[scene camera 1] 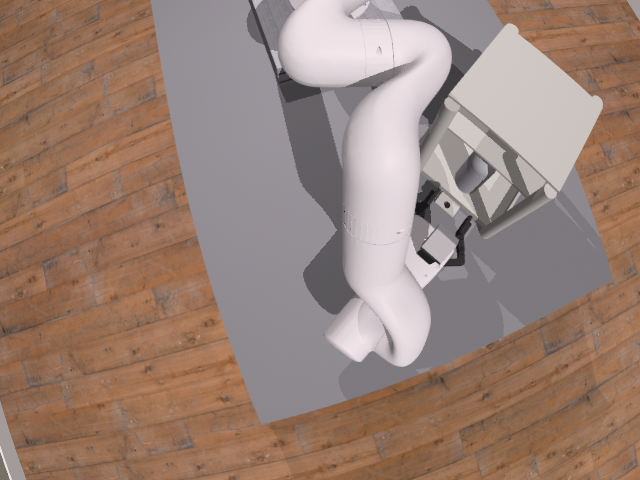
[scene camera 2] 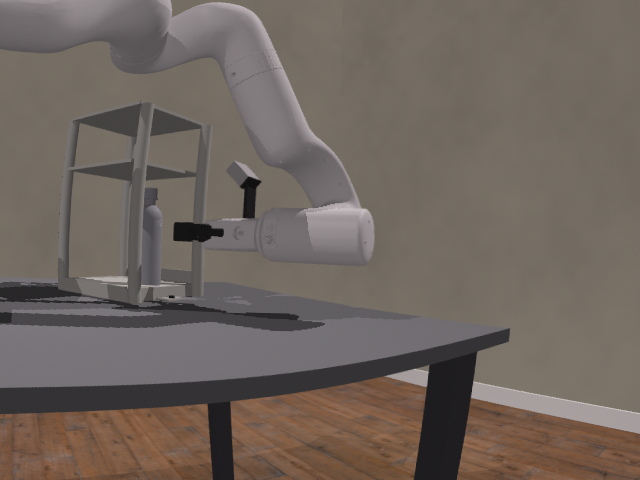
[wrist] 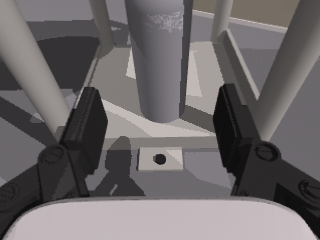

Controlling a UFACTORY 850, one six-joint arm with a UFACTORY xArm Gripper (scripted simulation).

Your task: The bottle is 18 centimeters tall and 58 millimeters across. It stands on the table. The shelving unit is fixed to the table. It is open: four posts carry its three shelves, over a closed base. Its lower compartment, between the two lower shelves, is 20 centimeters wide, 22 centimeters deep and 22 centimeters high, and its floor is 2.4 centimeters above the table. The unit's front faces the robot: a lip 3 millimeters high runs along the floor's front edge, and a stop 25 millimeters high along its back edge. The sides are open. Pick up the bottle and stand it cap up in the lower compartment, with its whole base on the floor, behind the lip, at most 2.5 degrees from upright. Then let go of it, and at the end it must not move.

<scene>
The same spot on a shelving unit: (scene camera 2: 125,119) is (scene camera 1: 513,82).
</scene>
